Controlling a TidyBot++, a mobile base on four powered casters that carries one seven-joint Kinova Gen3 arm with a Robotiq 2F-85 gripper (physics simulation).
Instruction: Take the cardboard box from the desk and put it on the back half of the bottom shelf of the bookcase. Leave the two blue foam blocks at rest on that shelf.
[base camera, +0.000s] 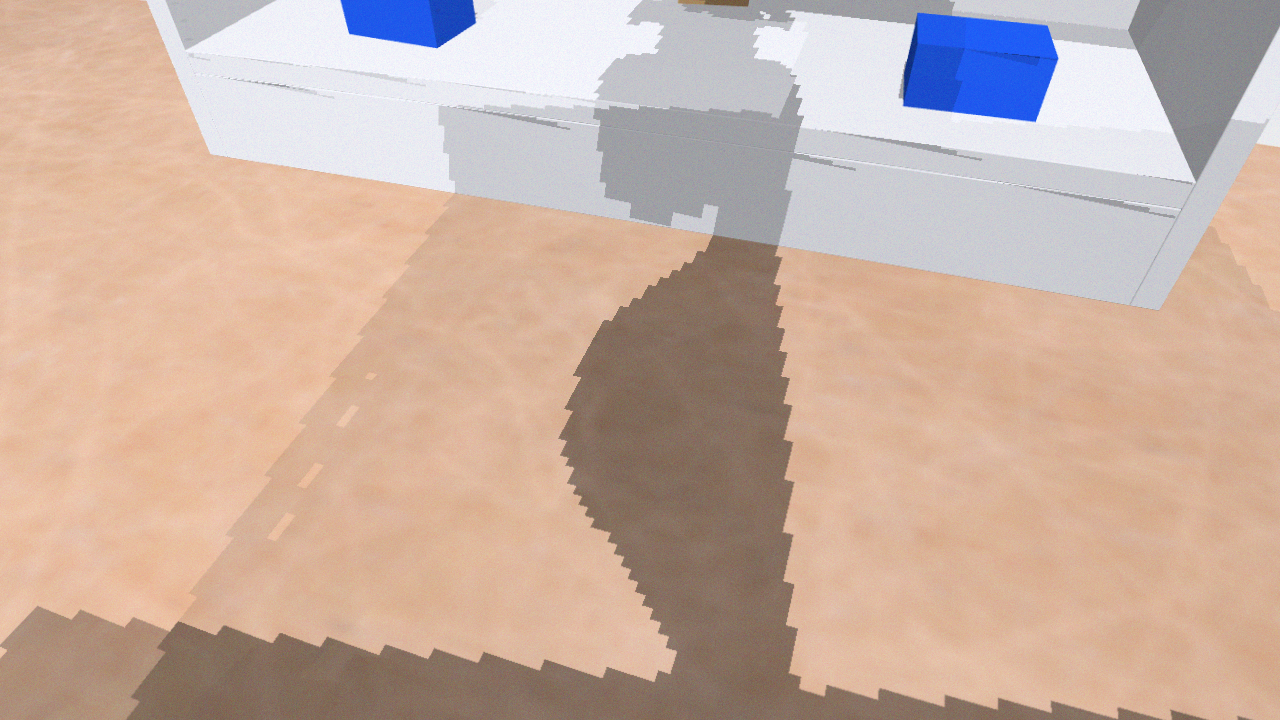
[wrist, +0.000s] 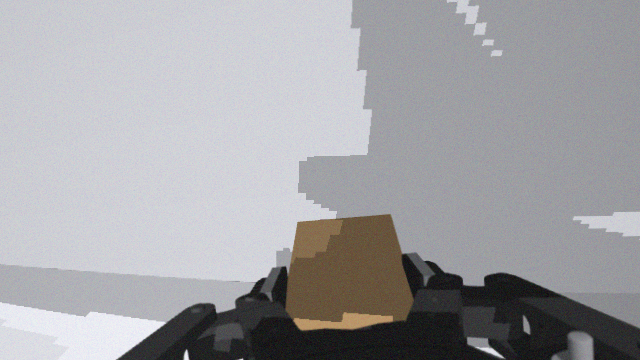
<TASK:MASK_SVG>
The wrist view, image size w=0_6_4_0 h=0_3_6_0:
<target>gripper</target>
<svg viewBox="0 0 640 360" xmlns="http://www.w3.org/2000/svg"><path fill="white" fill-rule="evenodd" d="M640 328L508 273L495 273L485 276L484 286L463 285L463 278L461 276L445 273L436 263L423 261L417 253L402 254L402 265L414 299L406 321L377 323L356 329L324 328L300 330L285 310L288 283L286 266L273 267L268 277L258 280L250 293L240 296L235 300L236 308L216 313L215 305L212 303L194 304L184 309L116 360L184 360L186 350L189 360L640 360ZM467 337L488 339L489 346L503 358L468 345ZM523 315L529 323L530 335L524 331Z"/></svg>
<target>tan cardboard box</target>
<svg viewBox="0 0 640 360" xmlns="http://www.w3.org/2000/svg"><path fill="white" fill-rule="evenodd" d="M391 214L297 222L288 274L285 310L300 330L324 328L356 329L377 323L406 321L414 299L402 265L402 251Z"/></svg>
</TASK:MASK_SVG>
